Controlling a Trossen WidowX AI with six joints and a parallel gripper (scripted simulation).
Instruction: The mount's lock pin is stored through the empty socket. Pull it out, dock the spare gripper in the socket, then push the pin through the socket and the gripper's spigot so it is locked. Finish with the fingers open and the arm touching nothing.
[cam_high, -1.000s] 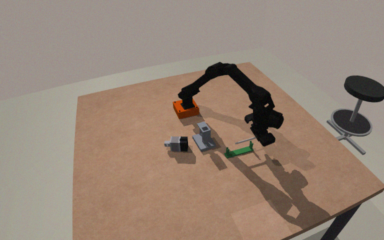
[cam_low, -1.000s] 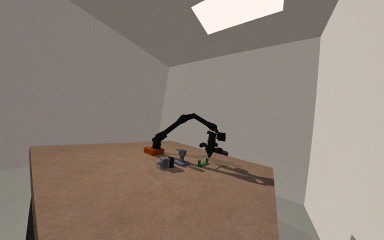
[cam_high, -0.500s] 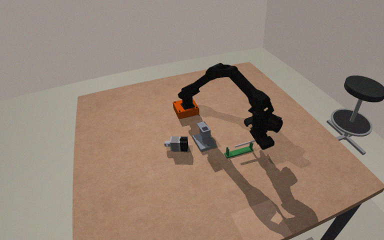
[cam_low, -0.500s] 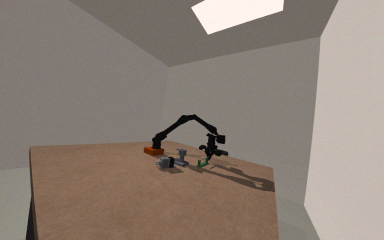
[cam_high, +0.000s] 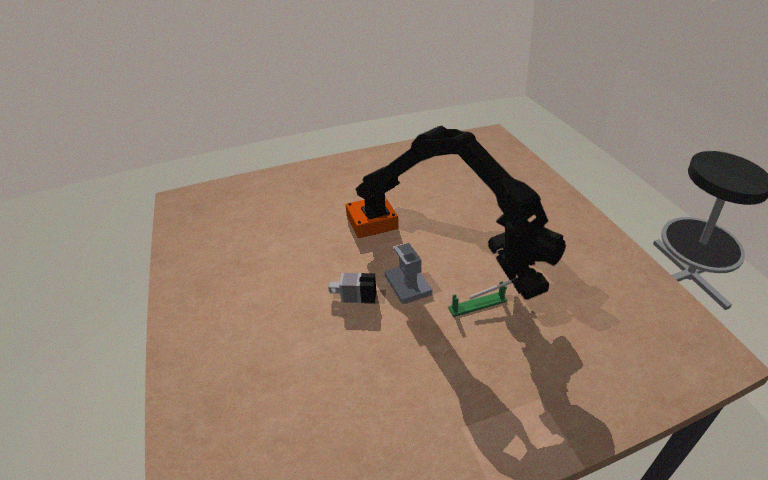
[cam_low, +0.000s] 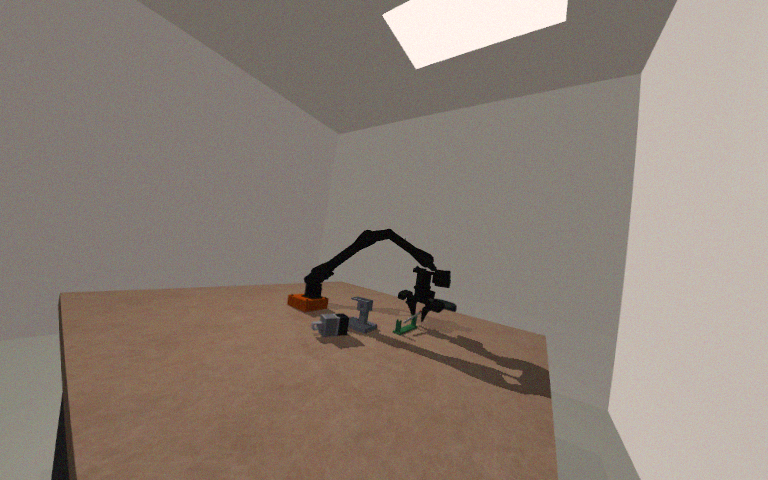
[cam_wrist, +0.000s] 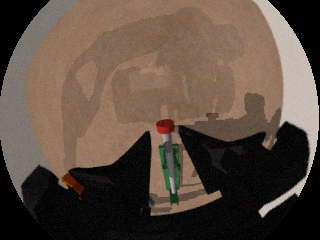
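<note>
Right now the green cradle is 10 mm behind my gripper tip and 100 mm to the right of it. The rest, counted from my gripper tip: spare gripper (160 mm behind, 360 mm to the right, 10 mm above); grey mount (130 mm behind, 220 mm to the right, 30 mm above).
</note>
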